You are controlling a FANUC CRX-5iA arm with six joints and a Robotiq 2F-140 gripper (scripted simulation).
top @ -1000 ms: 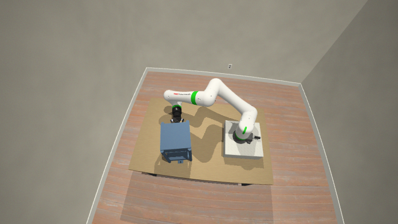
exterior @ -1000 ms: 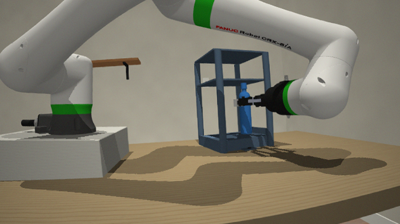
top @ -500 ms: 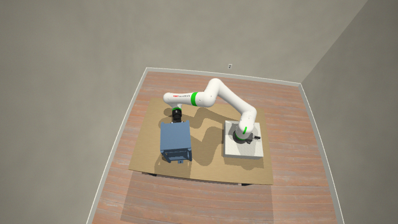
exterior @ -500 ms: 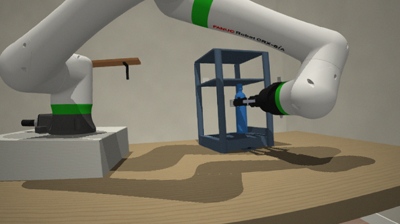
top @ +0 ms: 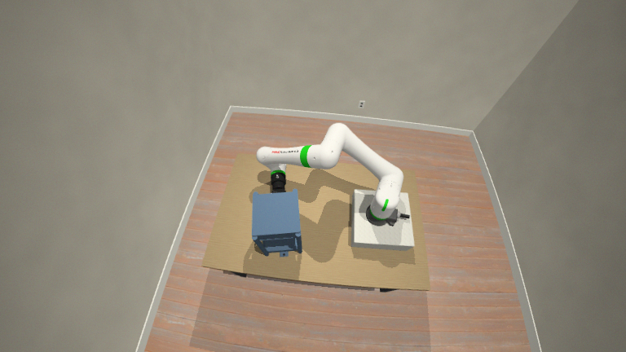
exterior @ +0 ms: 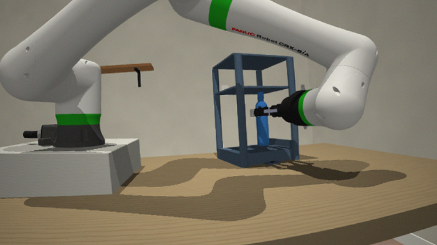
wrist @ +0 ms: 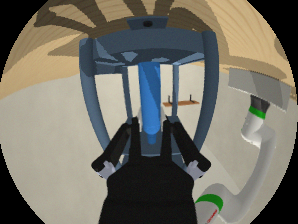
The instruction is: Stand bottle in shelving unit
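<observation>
Now: hand 10 mm below the blue bottle. From my hand the other things lie so: shelving unit (20 mm behind, 60 mm to the left, 10 mm above).
</observation>
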